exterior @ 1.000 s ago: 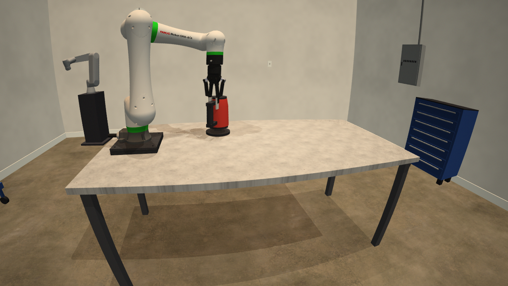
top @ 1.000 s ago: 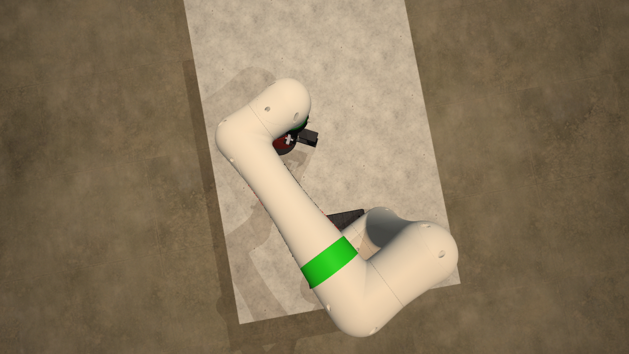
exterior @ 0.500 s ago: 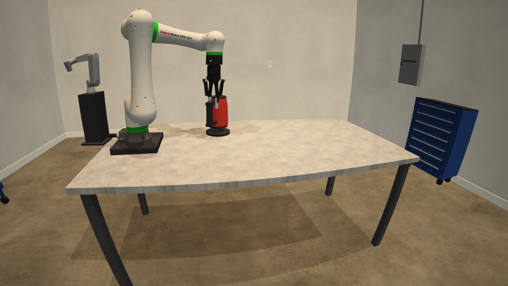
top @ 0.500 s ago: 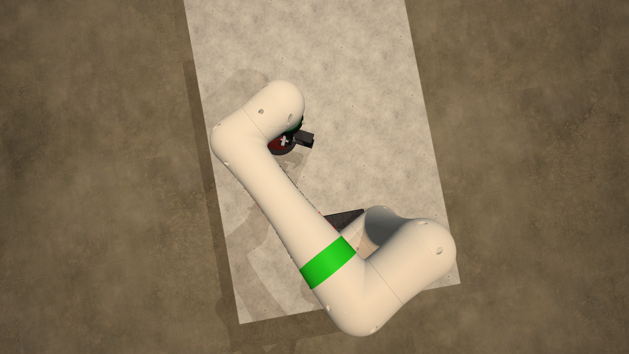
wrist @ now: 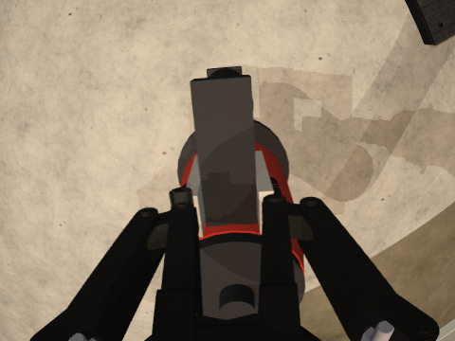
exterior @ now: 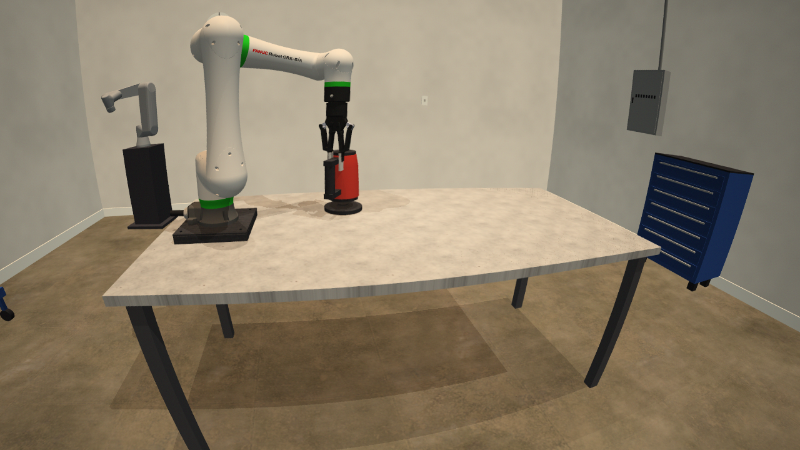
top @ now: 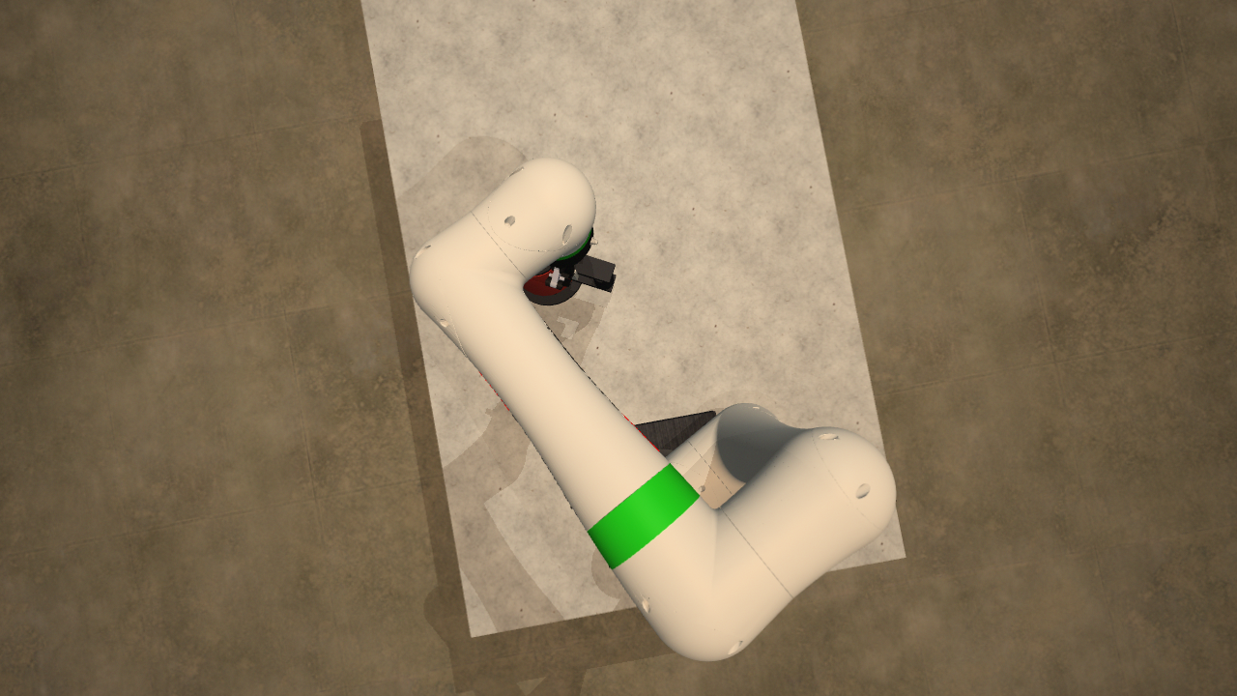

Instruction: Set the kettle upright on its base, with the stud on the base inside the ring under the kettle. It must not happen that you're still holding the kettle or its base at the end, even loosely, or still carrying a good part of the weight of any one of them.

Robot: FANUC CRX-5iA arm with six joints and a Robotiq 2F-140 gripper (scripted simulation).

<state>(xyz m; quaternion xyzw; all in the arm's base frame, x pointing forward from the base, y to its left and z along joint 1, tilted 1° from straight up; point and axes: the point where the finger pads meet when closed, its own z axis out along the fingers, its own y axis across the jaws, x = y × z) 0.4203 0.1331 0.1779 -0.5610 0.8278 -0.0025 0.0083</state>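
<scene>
Now: the red kettle 6 cm below my hand, 3 cm to the left of it and 1 cm ahead of it. From my hand the other things lie so: round black base (19 cm below, 6 cm to the left, 3 cm ahead).
</scene>
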